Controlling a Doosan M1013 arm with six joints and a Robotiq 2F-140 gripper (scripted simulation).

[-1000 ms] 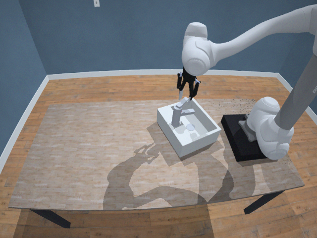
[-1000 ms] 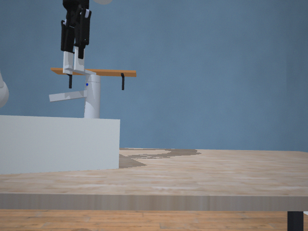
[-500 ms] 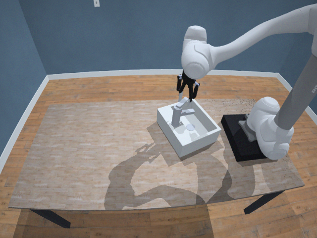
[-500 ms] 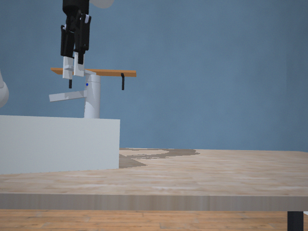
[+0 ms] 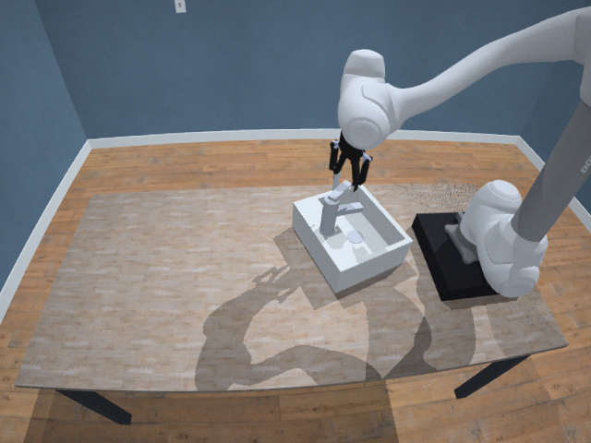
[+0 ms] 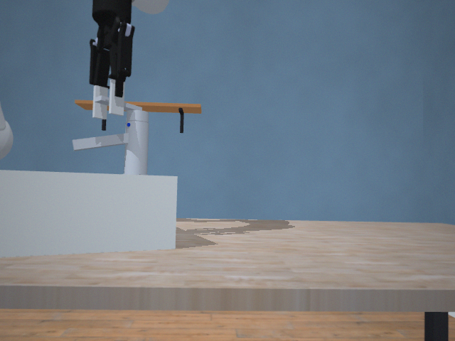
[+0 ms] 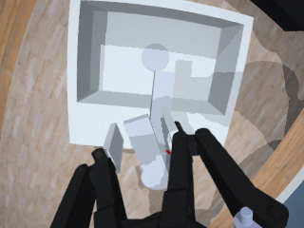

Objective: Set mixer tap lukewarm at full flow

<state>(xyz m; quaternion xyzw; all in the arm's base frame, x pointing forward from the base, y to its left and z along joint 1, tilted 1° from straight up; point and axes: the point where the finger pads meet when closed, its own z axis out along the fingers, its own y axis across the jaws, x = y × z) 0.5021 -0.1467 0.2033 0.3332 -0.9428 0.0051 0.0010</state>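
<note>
Now: the lever 2 cm to the left of my hand and 2 cm ahead of it. The rest, counted from my hand: white basin 24 cm below, 6 cm behind, 1 cm to the left; grey mixer tap 5 cm below, 4 cm ahead, 3 cm to the left.
</note>
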